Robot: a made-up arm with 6 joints. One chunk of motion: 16 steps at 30 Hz.
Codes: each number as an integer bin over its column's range. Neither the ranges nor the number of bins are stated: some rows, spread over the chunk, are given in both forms.
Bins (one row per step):
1: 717 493 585 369 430 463
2: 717 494 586 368 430 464
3: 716 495 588 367 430 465
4: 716 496 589 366 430 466
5: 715 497 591 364 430 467
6: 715 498 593 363 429 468
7: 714 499 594 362 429 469
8: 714 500 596 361 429 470
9: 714 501 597 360 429 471
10: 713 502 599 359 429 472
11: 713 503 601 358 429 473
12: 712 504 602 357 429 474
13: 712 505 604 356 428 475
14: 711 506 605 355 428 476
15: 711 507 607 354 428 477
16: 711 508 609 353 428 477
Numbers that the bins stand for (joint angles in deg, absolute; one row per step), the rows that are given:
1: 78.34 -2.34 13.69 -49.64 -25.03 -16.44
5: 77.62 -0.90 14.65 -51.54 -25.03 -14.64
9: 77.26 0.54 15.62 -53.07 -25.39 -12.84
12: 76.54 1.62 16.42 -54.21 -25.39 -11.49
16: 76.18 3.06 17.54 -55.73 -25.75 -10.14
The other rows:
2: 78.34 -1.98 13.85 -50.02 -25.03 -15.99
3: 77.98 -1.62 14.17 -50.40 -25.03 -15.54
4: 77.98 -1.26 14.33 -50.78 -25.03 -15.09
6: 77.62 -0.54 14.97 -51.92 -25.39 -14.19
7: 77.26 -0.18 15.14 -52.31 -25.39 -13.74
8: 77.26 0.18 15.46 -52.69 -25.39 -13.29
10: 76.90 0.90 15.94 -53.45 -25.39 -12.39
11: 76.90 1.26 16.26 -53.83 -25.39 -11.94
13: 76.54 1.98 16.74 -54.59 -25.75 -11.04
14: 76.18 2.34 16.90 -54.97 -25.75 -10.59
15: 76.18 2.70 17.22 -55.35 -25.75 -10.14

